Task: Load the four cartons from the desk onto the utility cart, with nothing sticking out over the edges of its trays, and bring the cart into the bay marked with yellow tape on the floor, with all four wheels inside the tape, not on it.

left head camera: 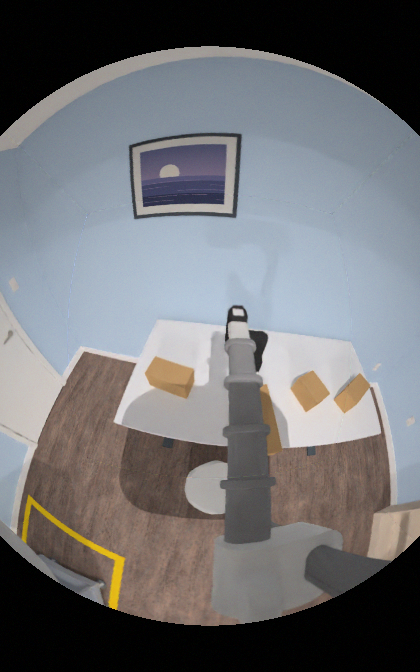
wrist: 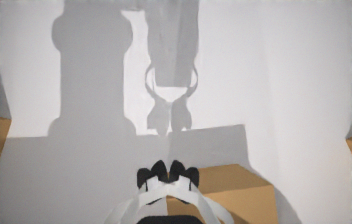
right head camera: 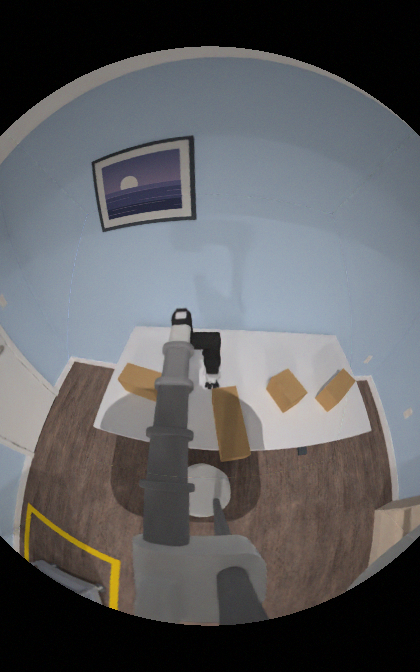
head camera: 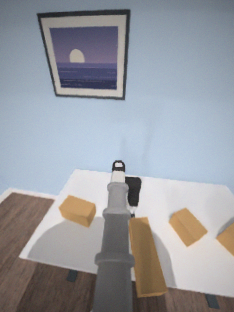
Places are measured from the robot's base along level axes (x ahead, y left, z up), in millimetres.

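Where they show: gripper, fingertip midpoint: (wrist: 168, 173).
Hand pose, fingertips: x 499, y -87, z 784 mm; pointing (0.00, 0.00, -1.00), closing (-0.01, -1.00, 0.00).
Things, the pixels of their centre, and the offset from my fingertips. Level surfaces: height alone.
- long carton, body centre: (head camera: 143, 251) dz -32, dx -169, dy -67 mm
- white desk, surface height: dz -92 mm
- shorter carton, body centre: (head camera: 78, 210) dz -32, dx +43, dy +351 mm
My gripper (head camera: 132, 215) (right head camera: 211, 385) (wrist: 168, 173) is shut, its dark tips together with no carton between them, at the far end of the long carton (head camera: 146, 257) (left head camera: 271, 425) (right head camera: 231, 425) (wrist: 235, 177). That carton's near end reaches past the front edge of the white desk (head camera: 50, 245) (left head camera: 210, 410) (right head camera: 320, 350) in the head views. A shorter carton (head camera: 78, 210) (left head camera: 170, 377) (right head camera: 139, 381) lies at the left. Two more, a middle-right one (head camera: 188, 227) (left head camera: 310, 391) (right head camera: 286, 390) and a far-right one (head camera: 227, 239) (left head camera: 352, 393) (right head camera: 335, 390), lie at the right.
Yellow tape (left head camera: 117, 580) (right head camera: 115, 582) marks the floor at lower left; a partly visible grey object (left head camera: 75, 580) (right head camera: 70, 580), possibly the cart, shows within its outline. A round stool (left head camera: 207, 487) (right head camera: 205, 480) stands before the desk. Light wooden furniture (left head camera: 395, 530) (right head camera: 395, 530) is at lower right.
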